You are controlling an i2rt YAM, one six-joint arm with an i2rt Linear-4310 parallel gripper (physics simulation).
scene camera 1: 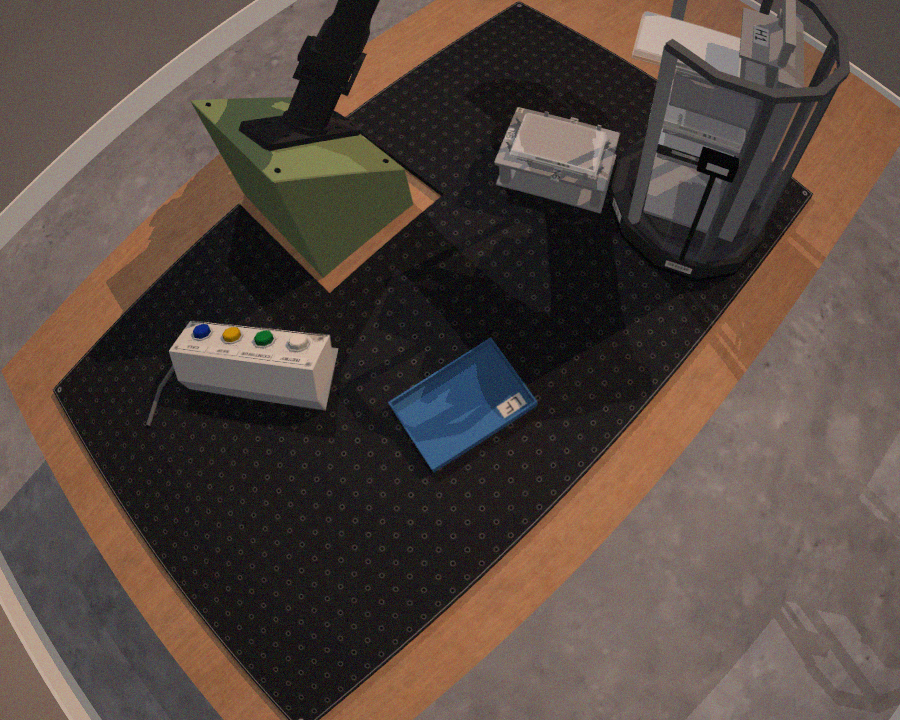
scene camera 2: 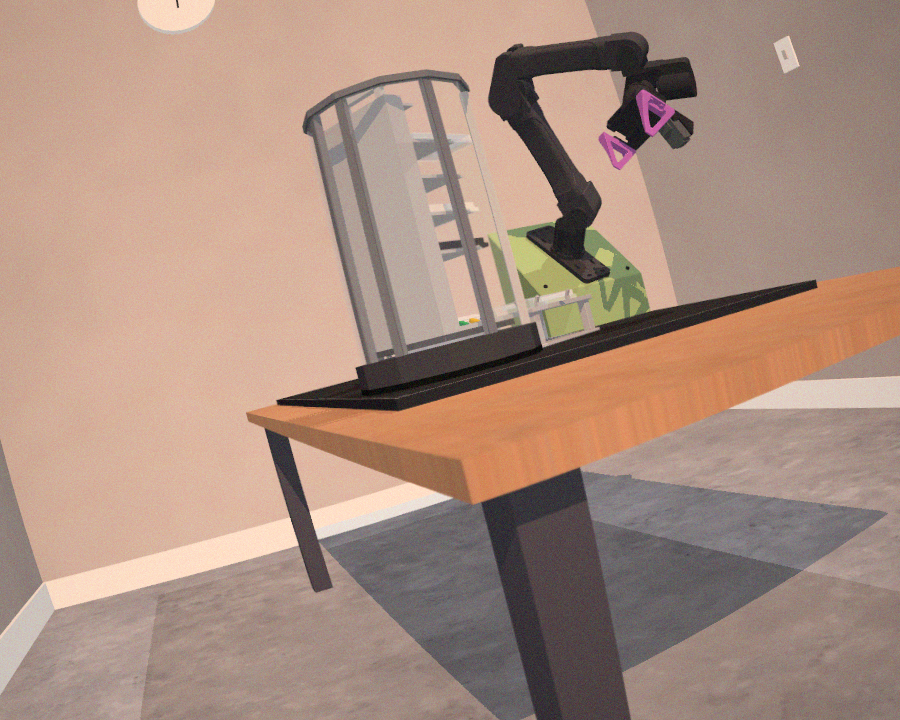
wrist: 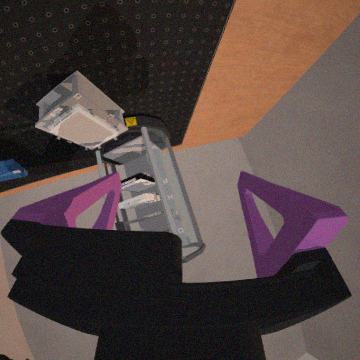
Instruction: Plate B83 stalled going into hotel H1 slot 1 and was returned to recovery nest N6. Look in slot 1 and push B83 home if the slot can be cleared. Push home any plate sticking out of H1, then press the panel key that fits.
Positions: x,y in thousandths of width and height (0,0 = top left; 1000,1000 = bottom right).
Scene:
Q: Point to a grey slotted plate rack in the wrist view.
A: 401,410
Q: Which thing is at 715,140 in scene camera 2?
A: The gripper.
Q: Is the gripper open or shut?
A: Open.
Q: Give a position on a blue plate-like card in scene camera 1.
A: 527,552

